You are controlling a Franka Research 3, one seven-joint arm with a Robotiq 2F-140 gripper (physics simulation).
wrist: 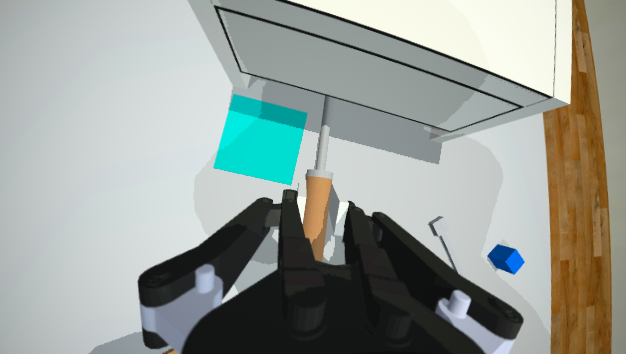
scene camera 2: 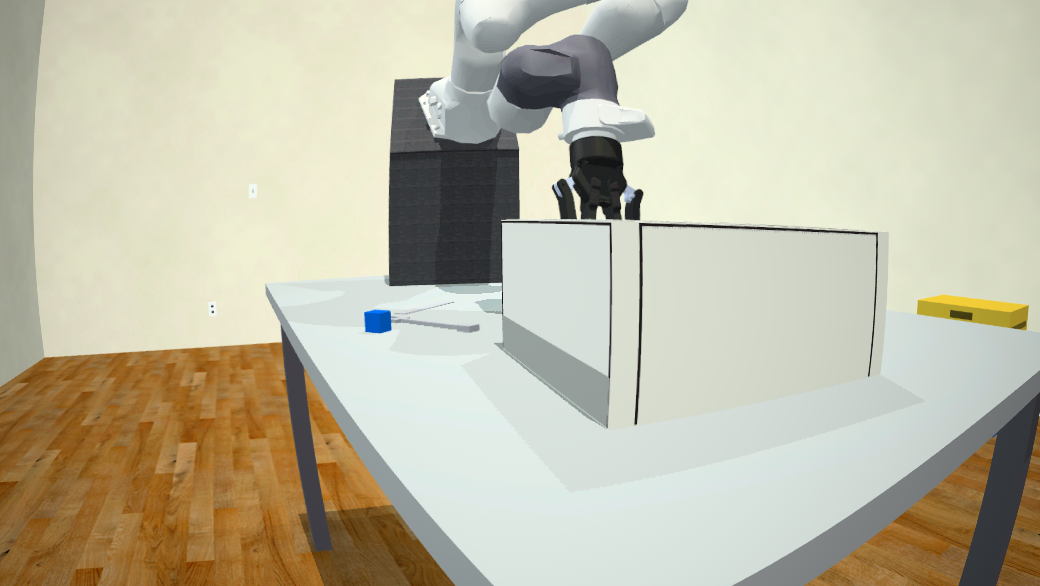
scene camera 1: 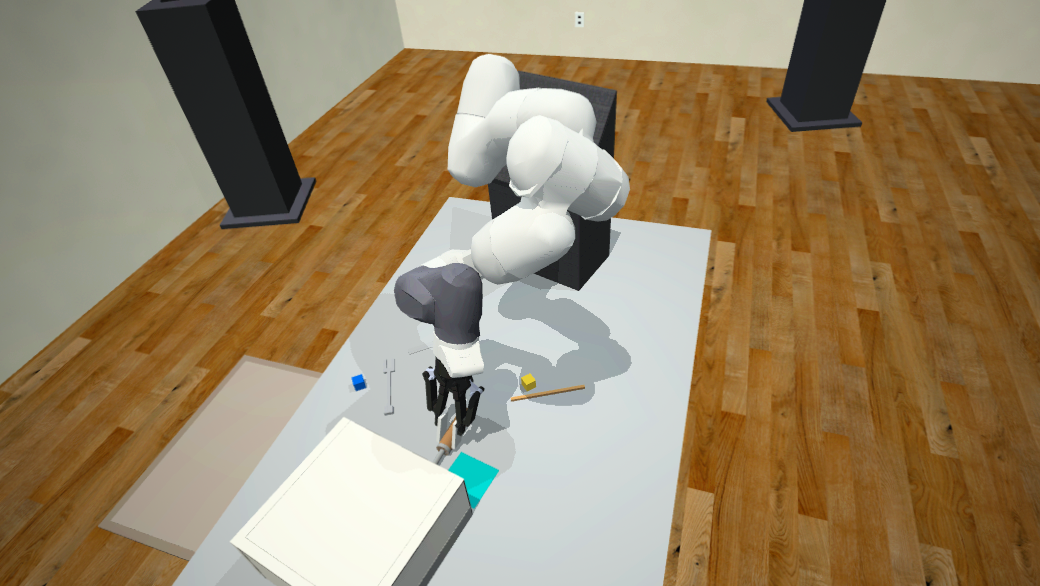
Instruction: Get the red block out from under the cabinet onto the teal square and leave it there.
Observation:
The pictures show: my gripper, a blue block, a hooked grey rod and a teal square.
My gripper also shows in the wrist view.

